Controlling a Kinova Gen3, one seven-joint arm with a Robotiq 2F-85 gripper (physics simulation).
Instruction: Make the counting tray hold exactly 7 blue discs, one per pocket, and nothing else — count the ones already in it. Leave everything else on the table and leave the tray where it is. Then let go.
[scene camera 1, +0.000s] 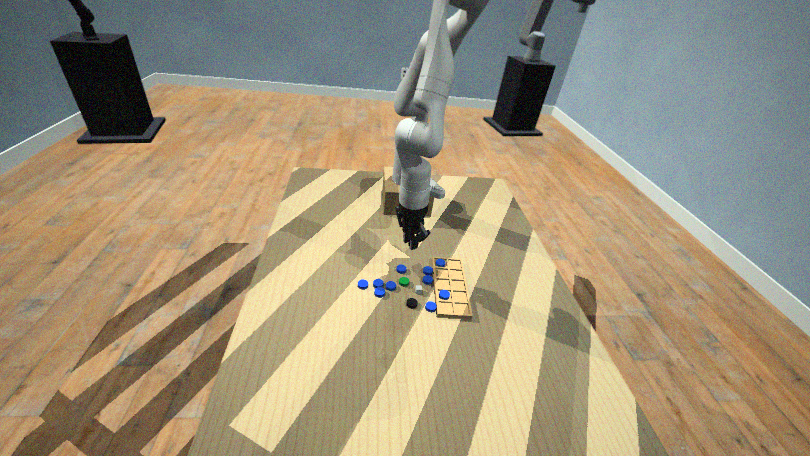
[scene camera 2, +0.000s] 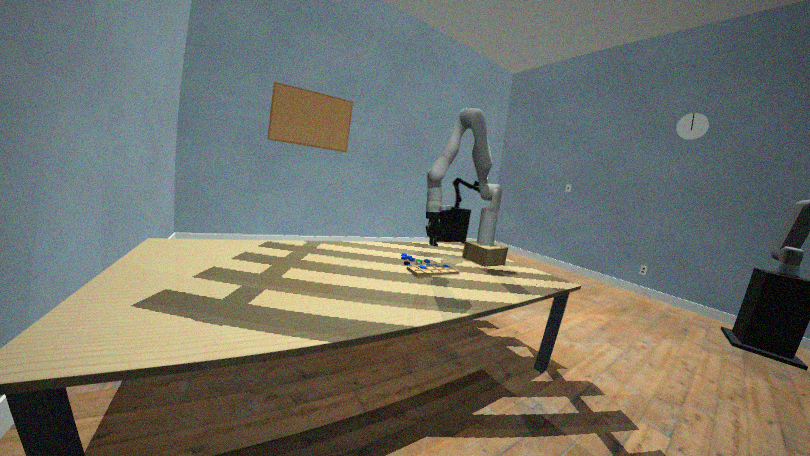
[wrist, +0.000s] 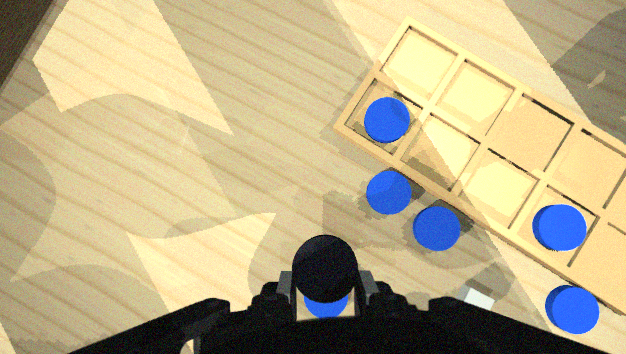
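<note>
My gripper (scene camera 1: 414, 244) (scene camera 2: 433, 243) (wrist: 325, 292) is shut on a black disc (wrist: 325, 268) and holds it above the table, beyond the tray's far left corner in scene camera 1. The wooden counting tray (scene camera 1: 456, 284) (scene camera 2: 433, 272) (wrist: 535, 131) has two rows of pockets. One blue disc (scene camera 1: 440, 262) (wrist: 386, 120) sits in an end pocket, another blue disc (scene camera 1: 444, 294) (wrist: 559, 227) in the same row. Three blue discs (scene camera 1: 427, 270) (scene camera 1: 427, 279) (scene camera 1: 430, 306) lie just outside that side. A blue disc (scene camera 1: 401, 268) (wrist: 326, 305) lies partly hidden below the held disc in the wrist view.
Several more blue discs (scene camera 1: 362, 283) (scene camera 1: 378, 282) (scene camera 1: 391, 286) (scene camera 1: 379, 292) lie left of the tray in scene camera 1. A green disc (scene camera 1: 404, 281), a second black disc (scene camera 1: 412, 303) and a small white cube (scene camera 1: 418, 288) (wrist: 478, 298) lie between them and the tray.
</note>
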